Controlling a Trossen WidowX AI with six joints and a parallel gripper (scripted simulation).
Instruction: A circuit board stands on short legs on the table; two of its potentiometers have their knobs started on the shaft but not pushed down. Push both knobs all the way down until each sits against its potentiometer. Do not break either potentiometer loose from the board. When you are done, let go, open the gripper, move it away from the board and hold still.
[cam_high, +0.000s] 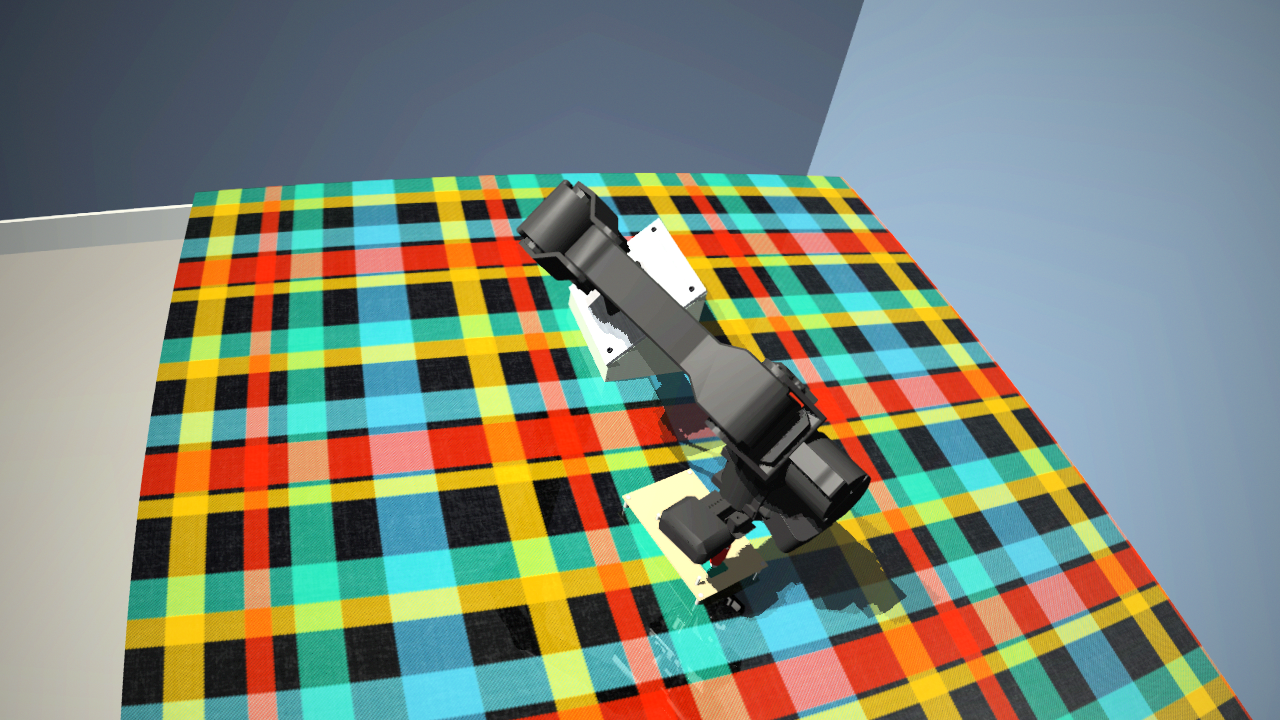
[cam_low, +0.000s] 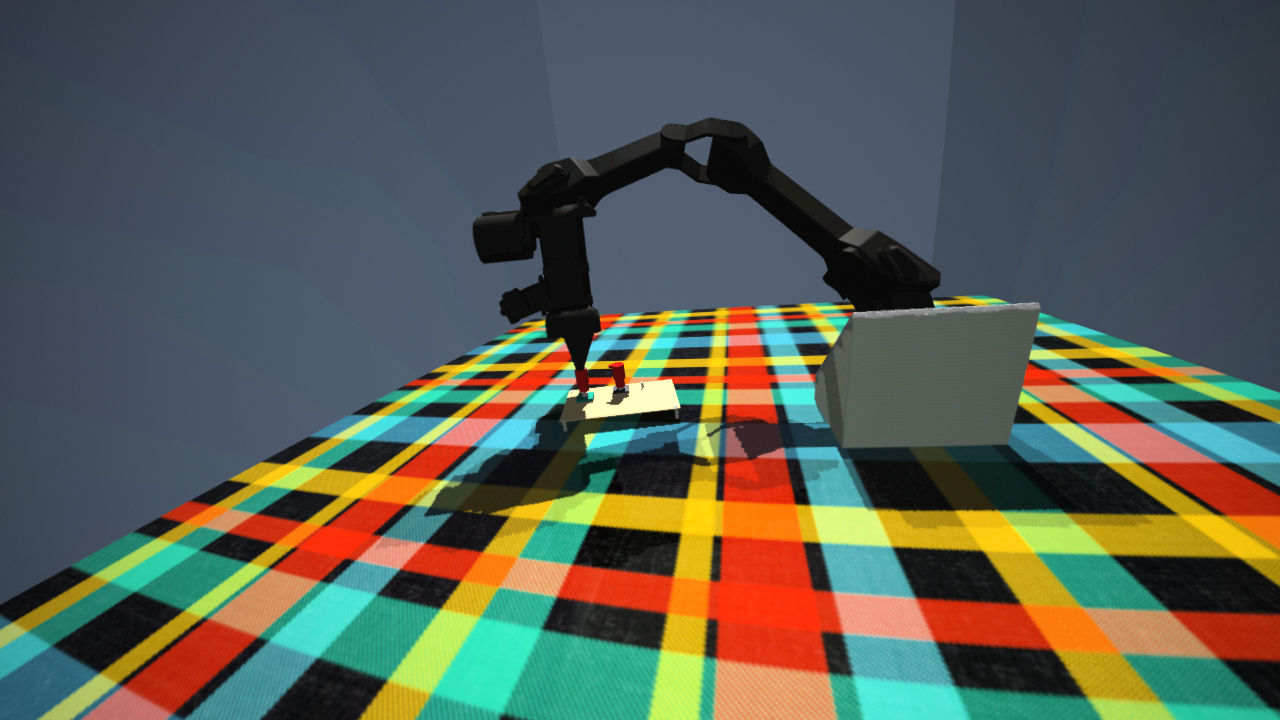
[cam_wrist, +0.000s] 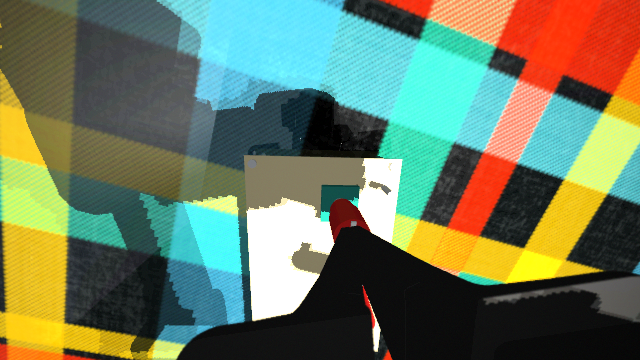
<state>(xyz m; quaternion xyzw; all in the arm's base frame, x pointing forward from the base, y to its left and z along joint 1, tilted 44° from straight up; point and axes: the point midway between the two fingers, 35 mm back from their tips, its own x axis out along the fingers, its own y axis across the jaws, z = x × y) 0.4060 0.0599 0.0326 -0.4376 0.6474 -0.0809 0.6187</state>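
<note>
My gripper tip is now 1 cm above the knob.
</note>
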